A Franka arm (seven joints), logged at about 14 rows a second.
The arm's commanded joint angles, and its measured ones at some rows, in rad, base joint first. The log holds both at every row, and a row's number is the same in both.
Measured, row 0:
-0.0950 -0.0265 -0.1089 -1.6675 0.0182 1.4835 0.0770
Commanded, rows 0 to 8:
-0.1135 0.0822 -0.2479 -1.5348 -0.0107 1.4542 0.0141
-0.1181 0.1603 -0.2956 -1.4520 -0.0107 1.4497 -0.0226
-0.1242 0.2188 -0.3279 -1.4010 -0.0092 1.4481 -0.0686
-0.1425 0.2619 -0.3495 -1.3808 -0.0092 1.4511 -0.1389
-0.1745 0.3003 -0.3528 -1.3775 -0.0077 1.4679 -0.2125
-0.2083 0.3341 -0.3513 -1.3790 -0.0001 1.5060 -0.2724
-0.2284 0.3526 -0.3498 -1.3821 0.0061 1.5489 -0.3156
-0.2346 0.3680 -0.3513 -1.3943 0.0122 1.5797 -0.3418
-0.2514 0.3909 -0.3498 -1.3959 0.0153 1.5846 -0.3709
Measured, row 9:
-0.2282 0.3382 -0.3503 -1.4421 -0.0002 1.5828 -0.3092
